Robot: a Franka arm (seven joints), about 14 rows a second.
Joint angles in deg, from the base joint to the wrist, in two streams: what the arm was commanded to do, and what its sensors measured. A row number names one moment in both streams.
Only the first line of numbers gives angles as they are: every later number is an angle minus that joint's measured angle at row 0.
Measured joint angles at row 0:
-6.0, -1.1, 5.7, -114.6, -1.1, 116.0, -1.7
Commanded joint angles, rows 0 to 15:
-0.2, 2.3, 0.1, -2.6, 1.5, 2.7, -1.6
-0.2, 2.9, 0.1, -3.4, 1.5, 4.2, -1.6
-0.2, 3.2, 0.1, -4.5, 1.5, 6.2, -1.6
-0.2, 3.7, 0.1, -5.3, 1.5, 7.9, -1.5
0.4, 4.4, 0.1, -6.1, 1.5, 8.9, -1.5
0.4, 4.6, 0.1, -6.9, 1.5, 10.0, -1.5
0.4, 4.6, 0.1, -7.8, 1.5, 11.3, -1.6
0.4, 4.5, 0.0, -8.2, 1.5, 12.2, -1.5
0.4, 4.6, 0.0, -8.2, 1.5, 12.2, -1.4
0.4, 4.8, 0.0, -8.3, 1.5, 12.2, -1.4
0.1, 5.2, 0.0, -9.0, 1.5, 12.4, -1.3
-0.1, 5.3, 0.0, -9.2, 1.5, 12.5, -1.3
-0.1, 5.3, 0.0, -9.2, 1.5, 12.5, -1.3
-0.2, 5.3, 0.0, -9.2, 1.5, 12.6, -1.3
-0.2, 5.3, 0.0, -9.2, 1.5, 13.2, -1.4
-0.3, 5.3, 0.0, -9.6, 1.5, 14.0, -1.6
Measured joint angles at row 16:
0.4, 5.5, -0.2, -8.5, 0.0, 11.6, 0.0
